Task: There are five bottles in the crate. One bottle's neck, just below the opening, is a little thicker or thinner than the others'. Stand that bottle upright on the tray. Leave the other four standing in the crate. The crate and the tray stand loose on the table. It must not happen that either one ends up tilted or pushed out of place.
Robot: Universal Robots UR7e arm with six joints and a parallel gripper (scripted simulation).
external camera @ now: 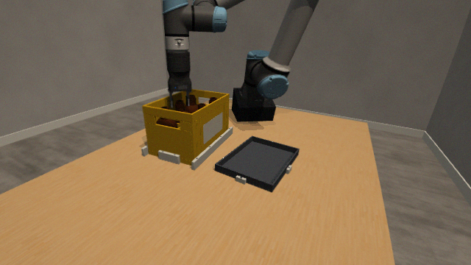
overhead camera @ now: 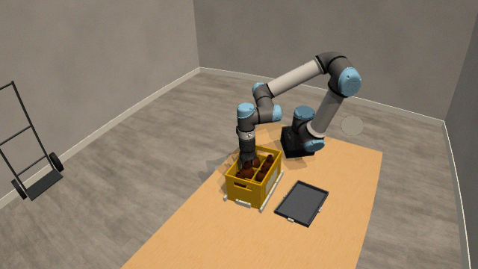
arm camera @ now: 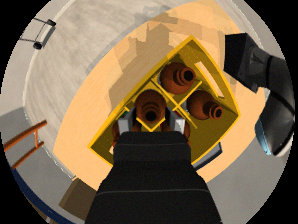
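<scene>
Now: hand 20 mm past the bottle, 90 mm to the right of it and 70 mm above it. Also, from my hand: yellow crate 10 mm behind, 40 mm to the left, 80 mm below; then dark tray 40 mm behind, 320 mm to the left, 150 mm below.
</scene>
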